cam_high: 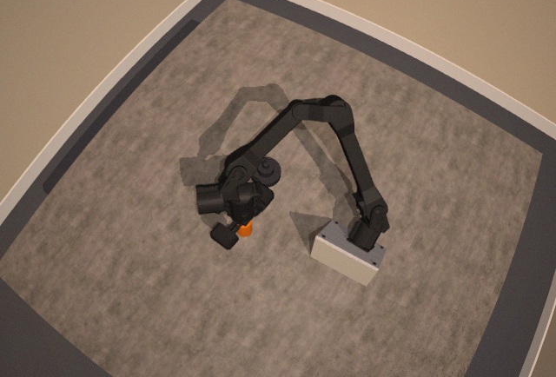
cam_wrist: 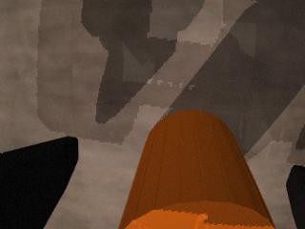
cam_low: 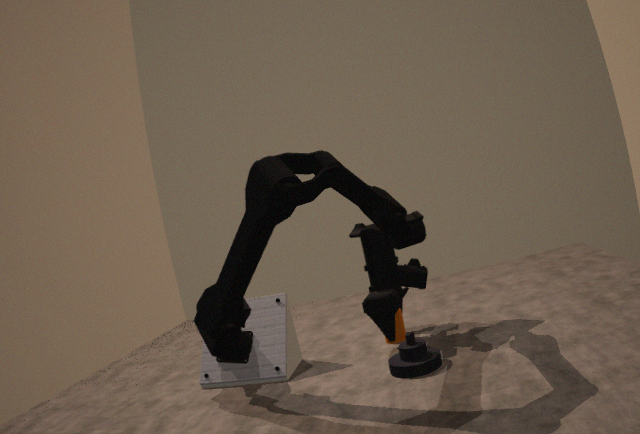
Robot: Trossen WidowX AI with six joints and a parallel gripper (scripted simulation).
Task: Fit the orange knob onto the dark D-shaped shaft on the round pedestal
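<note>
Right now my gripper tip is 17 cm to the left of the dark round pedestal, 5 cm short of it and 2 cm below it. The rest, counted from my gripper tip: orange knob (2 cm above).
</note>
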